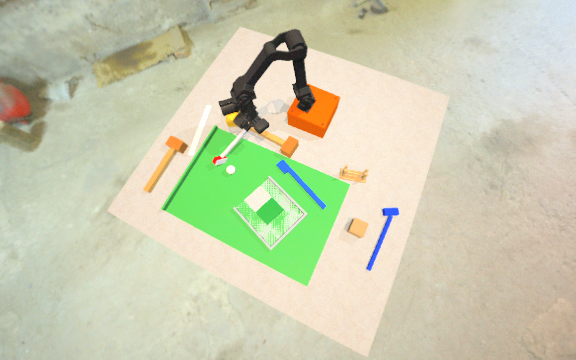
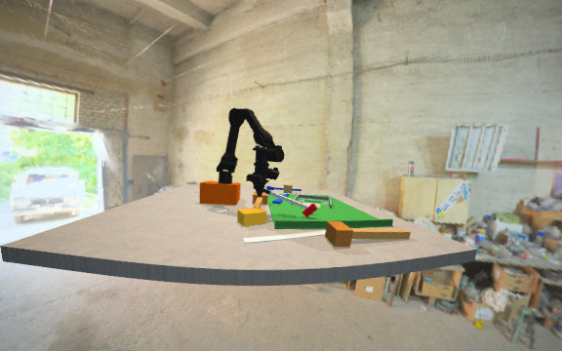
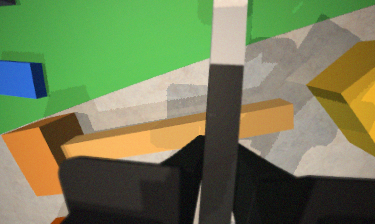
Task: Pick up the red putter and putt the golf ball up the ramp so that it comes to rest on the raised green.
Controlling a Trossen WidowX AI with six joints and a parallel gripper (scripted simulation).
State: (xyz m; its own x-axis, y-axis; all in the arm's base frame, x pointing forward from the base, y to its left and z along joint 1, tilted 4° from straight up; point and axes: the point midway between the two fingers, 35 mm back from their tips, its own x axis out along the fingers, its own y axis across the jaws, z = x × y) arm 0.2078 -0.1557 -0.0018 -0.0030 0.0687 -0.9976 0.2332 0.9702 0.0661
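My gripper tip is 120 mm short of the red putter and 20 mm to the left of it. The rest, counted from my gripper tip: yellow block 150 mm to the right, 50 mm below, 10 mm behind; white golf ball 230 mm ahead, 50 mm below, 20 mm to the left; white stick 270 mm to the right, 130 mm ahead, 70 mm below.
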